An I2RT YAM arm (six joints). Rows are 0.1 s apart.
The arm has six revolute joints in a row. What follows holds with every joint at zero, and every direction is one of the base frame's.
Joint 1 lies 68 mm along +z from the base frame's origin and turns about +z.
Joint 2 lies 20 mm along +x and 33.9 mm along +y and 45.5 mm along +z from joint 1 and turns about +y.
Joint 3 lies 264 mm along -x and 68.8 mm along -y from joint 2 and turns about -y.
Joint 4 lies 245 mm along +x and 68.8 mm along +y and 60 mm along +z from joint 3 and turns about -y.
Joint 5 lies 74 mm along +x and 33.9 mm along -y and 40.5 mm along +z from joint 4 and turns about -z.
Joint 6 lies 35.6 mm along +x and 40.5 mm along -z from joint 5 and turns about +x.
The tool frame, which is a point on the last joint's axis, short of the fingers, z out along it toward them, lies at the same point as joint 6; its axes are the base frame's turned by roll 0, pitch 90 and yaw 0 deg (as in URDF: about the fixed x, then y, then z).
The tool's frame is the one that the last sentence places.
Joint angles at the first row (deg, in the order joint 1, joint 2, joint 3, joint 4, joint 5, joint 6):
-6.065, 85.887, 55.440, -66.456, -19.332, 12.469
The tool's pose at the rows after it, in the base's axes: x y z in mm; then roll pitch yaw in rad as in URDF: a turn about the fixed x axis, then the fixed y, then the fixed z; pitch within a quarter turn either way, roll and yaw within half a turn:
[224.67 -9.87 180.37 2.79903 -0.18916 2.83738]
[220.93 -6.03 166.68 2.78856 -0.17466 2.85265]
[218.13 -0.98 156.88 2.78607 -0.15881 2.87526]
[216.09 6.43 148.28 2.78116 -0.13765 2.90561]
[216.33 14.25 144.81 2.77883 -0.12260 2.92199]
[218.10 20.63 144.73 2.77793 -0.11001 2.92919]
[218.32 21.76 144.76 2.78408 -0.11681 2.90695]
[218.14 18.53 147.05 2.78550 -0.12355 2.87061]
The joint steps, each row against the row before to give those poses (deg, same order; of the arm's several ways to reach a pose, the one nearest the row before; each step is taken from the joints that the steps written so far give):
0.240, -0.001, -4.218, 4.589, -2.055, -0.218
0.832, 0.000, -3.346, 4.286, -0.416, 0.023
1.267, 0.000, -2.425, 3.342, 0.045, -0.001
1.924, 0.000, -2.165, 3.499, -0.044, 0.241
2.074, 0.002, -0.871, 2.206, 0.000, 1.244
1.685, -0.001, -0.002, 1.226, 0.087, 1.378
0.326, 0.001, 0.023, 0.130, 0.219, 1.682
-0.850, -0.438, 0.196, -0.546, -0.044, 1.313

